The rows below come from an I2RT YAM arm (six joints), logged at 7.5 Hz.
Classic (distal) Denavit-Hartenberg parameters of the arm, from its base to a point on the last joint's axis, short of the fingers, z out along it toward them. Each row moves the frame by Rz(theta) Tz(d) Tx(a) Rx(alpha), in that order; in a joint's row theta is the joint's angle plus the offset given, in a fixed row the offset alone. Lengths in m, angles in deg.
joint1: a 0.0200  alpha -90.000  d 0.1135  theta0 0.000
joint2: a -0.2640  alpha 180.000  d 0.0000  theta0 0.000
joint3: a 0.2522  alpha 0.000  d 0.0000  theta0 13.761
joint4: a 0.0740  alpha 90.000  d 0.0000  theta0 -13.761
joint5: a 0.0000  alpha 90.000  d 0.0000  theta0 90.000
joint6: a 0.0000  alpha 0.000  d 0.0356  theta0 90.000
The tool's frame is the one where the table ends.
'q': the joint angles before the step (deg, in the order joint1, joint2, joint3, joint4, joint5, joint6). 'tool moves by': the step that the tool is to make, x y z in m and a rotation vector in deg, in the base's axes. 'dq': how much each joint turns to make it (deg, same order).
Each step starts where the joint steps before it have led.
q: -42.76, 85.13, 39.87, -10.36, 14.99, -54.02
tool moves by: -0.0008, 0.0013, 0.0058, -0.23, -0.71, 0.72
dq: 0.00, -1.33, 0.16, -0.70, -0.67, -0.42
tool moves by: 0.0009, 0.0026, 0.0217, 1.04, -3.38, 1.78
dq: 0.09, -3.38, 2.32, -4.02, -3.47, 0.44
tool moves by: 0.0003, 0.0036, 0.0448, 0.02, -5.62, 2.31
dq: 0.03, -5.33, 5.61, -6.91, -4.41, 0.63
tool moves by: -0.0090, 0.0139, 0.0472, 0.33, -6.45, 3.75
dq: 0.11, -6.68, 5.06, -7.23, -5.85, 0.50
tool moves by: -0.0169, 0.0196, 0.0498, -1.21, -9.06, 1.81
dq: 0.01, -7.43, 4.76, -4.60, -4.78, 2.78
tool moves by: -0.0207, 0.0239, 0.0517, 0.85, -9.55, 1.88
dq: 0.09, -5.63, 7.20, -5.76, -5.40, 4.94
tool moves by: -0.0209, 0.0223, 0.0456, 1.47, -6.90, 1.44
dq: -0.01, -2.64, 8.84, -6.47, -3.94, 4.51
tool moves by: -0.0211, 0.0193, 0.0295, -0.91, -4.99, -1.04
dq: -0.02, -2.60, 5.66, -3.26, -0.09, 2.96
